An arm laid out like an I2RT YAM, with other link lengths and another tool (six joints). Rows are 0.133 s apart.
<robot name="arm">
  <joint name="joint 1" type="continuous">
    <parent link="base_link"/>
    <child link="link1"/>
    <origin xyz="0 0 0.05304" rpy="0 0 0"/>
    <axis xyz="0 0 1"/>
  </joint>
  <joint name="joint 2" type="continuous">
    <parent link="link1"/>
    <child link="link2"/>
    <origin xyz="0.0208 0.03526 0.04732" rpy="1.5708 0 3.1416"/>
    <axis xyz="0 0 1"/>
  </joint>
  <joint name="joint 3" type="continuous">
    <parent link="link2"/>
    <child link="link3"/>
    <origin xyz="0.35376 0 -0.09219" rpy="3.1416 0 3.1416"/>
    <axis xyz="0 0 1"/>
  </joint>
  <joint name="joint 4" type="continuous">
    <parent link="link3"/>
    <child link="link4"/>
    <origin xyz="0.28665 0.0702 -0.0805" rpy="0 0 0"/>
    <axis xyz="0 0 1"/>
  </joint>
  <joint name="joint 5" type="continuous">
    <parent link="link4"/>
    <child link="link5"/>
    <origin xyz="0.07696 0.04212 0.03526" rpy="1.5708 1.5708 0"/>
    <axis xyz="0 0 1"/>
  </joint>
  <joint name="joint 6" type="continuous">
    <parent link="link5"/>
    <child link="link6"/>
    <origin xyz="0 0.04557 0.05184" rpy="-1.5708 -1.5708 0"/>
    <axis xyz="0 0 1"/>
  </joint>
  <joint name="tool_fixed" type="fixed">
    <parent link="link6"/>
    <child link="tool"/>
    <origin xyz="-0.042 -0.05 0.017" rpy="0 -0.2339 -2.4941"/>
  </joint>
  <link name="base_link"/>
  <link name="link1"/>
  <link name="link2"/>
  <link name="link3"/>
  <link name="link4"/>
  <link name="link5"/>
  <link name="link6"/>
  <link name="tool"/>
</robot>
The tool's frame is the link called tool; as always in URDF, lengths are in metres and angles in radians. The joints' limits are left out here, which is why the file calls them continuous.
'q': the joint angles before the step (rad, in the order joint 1, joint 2, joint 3, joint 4, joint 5, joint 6). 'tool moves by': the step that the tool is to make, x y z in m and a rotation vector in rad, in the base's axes. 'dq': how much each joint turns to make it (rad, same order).
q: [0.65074, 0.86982, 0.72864, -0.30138, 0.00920, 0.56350]
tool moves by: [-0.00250, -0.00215, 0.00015, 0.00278, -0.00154, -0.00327]
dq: [-0.00017, -0.01114, -0.00286, -0.00540, 0.00226, 0.00248]
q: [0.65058, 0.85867, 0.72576, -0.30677, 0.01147, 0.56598]
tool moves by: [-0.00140, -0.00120, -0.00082, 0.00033, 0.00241, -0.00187]
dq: [-0.00019, -0.00569, -0.00287, -0.00457, 0.00079, 0.00227]
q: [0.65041, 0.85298, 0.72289, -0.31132, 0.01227, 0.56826]
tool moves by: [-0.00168, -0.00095, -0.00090, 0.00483, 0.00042, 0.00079]
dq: [0.00095, -0.00767, -0.00481, -0.00031, -0.00160, 0.00377]
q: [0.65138, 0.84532, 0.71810, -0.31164, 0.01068, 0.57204]
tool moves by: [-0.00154, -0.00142, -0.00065, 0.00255, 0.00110, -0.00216]
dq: [-0.00083, -0.00700, -0.00327, -0.00310, 0.00006, 0.00301]
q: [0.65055, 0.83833, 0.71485, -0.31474, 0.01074, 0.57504]
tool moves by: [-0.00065, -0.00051, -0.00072, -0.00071, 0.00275, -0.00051]
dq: [-0.00002, -0.00231, -0.00153, -0.00340, -0.00003, 0.00120]
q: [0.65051, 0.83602, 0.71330, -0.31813, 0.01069, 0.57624]
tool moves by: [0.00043, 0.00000, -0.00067, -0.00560, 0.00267, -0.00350]
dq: [0.00001, 0.00306, 0.00001, -0.00245, 0.00439, -0.00106]
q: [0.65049, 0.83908, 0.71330, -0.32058, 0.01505, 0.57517]
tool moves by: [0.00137, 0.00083, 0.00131, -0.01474, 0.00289, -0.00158]
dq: [0.00081, 0.00895, 0.00871, -0.01084, 0.00650, -0.00793]
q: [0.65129, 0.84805, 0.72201, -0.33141, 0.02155, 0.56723]
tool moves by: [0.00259, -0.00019, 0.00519, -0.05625, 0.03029, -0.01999]
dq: [-0.00028, 0.02797, 0.04158, -0.07129, 0.02975, -0.01412]
